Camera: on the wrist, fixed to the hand. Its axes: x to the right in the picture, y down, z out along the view.
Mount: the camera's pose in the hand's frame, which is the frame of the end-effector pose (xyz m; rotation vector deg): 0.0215 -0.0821 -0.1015 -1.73 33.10 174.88
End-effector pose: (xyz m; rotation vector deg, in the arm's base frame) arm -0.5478 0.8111 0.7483 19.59 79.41 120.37
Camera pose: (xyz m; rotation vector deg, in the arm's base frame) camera -0.5893 0.7713 0.6292 -43.73 8.37 -40.06
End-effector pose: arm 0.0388 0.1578 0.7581 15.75 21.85 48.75
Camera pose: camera 0.0632 0.1311 0.6308 -14.04 -4.87 -129.61
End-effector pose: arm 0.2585 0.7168 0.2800 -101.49 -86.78 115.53
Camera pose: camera 0.2874 0.8338 0.3345 83.13 -75.07 9.57
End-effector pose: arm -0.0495 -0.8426 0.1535 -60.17 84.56 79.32
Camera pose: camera 0.0193 -0.9480 0.1127 -60.42 -64.32 -45.31
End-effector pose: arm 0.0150 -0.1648 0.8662 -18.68 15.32 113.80
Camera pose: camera 0.0918 -0.1457 0.7602 6.34 -27.48 -61.82
